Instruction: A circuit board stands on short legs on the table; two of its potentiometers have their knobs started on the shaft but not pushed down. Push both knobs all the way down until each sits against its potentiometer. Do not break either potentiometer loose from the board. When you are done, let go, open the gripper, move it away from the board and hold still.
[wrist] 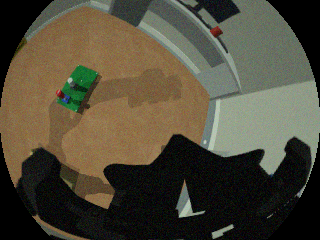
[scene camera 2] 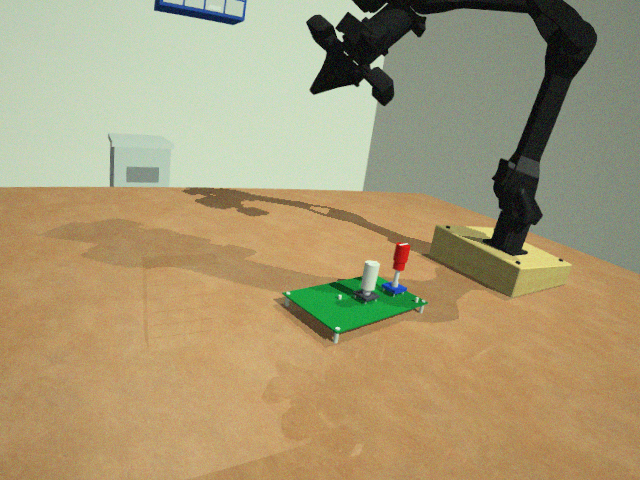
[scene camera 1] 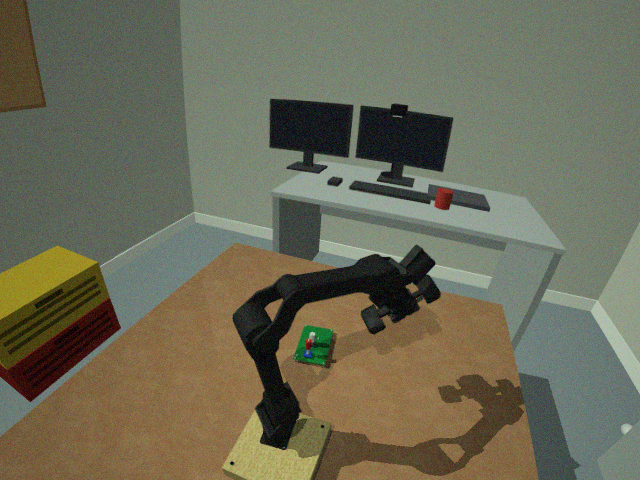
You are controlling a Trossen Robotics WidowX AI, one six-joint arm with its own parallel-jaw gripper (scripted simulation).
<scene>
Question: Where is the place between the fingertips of my gripper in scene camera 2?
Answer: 311,92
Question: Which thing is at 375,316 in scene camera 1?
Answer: My gripper.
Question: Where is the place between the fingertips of my gripper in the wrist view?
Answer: At 176,137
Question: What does my gripper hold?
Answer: Nothing.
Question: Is my gripper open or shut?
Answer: Shut.
</scene>
